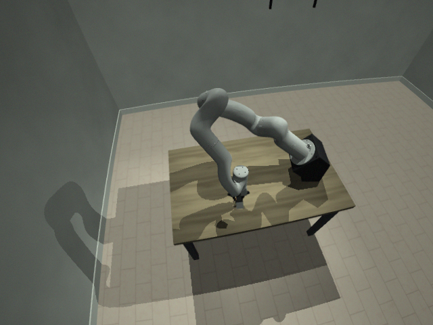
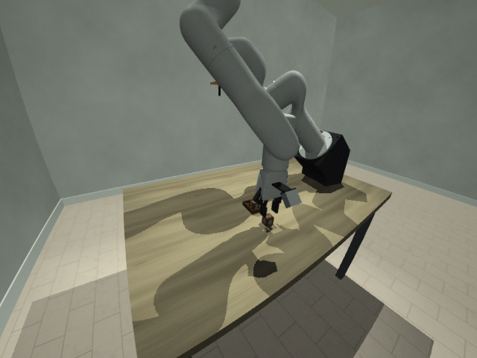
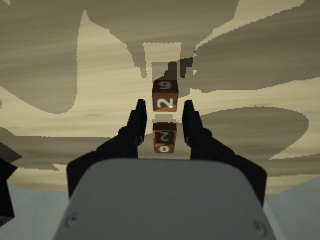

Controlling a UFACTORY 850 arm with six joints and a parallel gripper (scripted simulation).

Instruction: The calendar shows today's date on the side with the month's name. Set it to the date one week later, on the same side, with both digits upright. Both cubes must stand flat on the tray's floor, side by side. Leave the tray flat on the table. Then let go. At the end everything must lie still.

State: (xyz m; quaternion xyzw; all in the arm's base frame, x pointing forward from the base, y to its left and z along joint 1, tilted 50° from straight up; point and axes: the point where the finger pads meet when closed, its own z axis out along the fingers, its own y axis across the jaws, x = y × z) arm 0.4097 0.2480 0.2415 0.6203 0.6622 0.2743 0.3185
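The brown digit cube is 9 cm to the right of my hand and 4 cm below it. Also, from my hand: brown tray (11 cm to the right, 5 cm below).
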